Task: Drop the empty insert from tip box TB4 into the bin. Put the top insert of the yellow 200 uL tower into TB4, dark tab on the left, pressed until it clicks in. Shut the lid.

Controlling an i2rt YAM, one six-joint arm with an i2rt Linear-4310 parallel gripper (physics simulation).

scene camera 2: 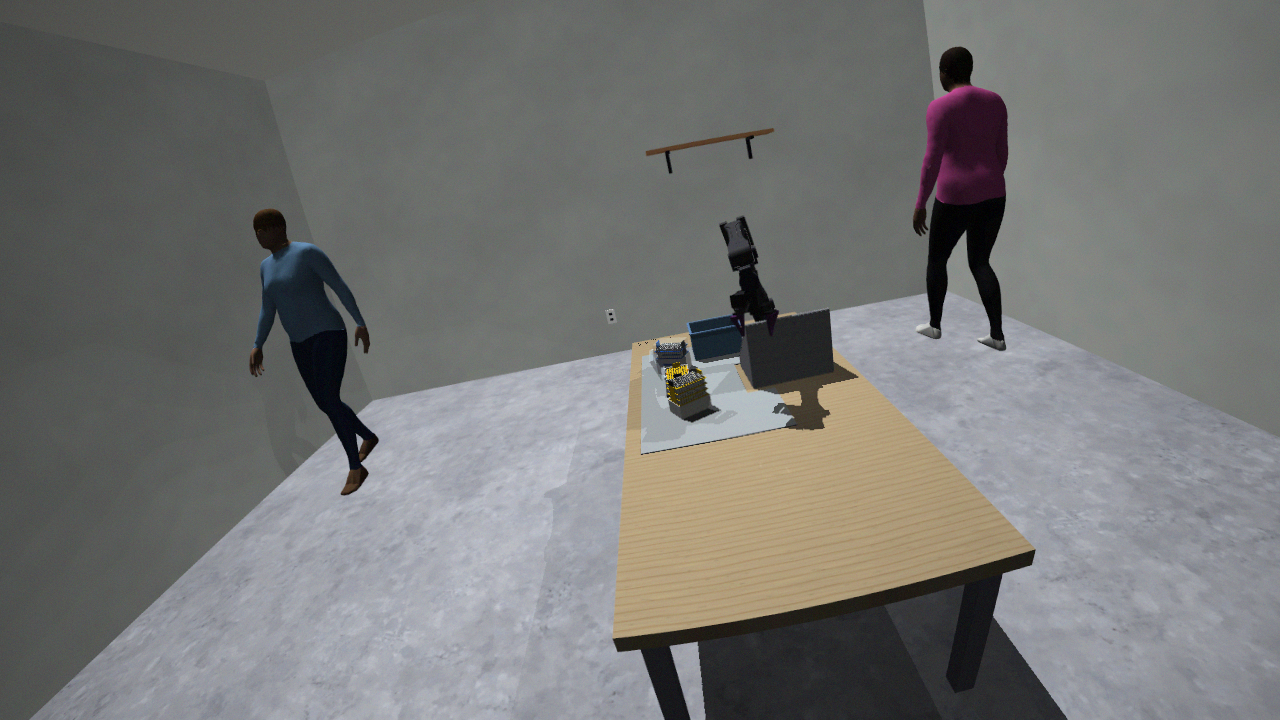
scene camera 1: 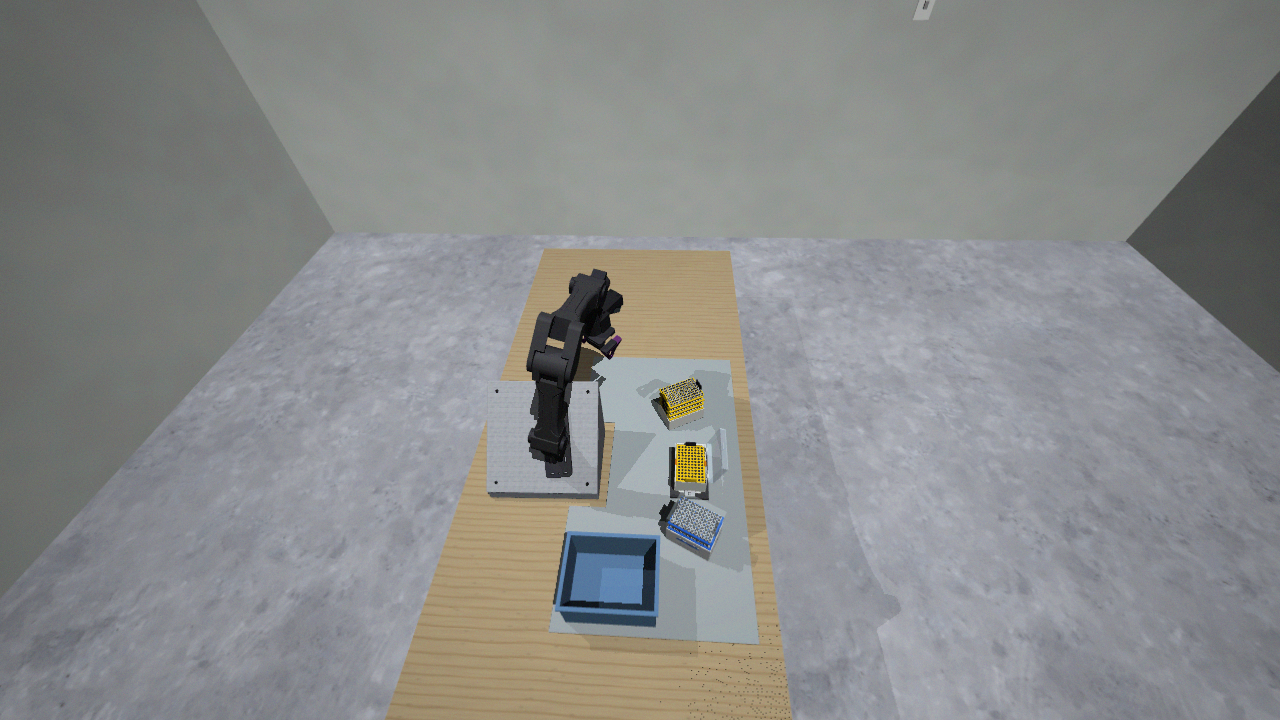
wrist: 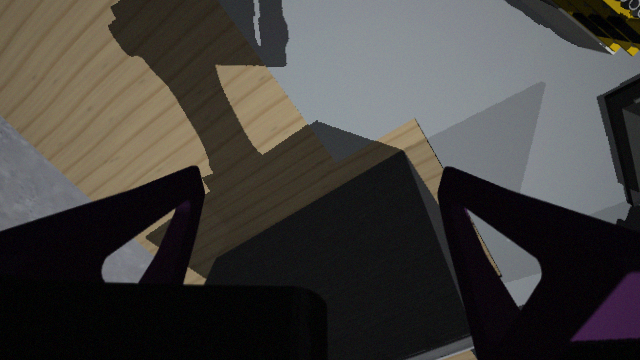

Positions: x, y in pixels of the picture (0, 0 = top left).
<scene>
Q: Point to a yellow insert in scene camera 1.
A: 690, 467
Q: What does the gripper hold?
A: Nothing.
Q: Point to a grey mat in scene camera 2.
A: At 734, 412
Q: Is the gripper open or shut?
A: Open.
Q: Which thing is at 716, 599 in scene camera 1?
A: A grey mat.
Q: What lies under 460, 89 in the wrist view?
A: A grey mat.
</scene>
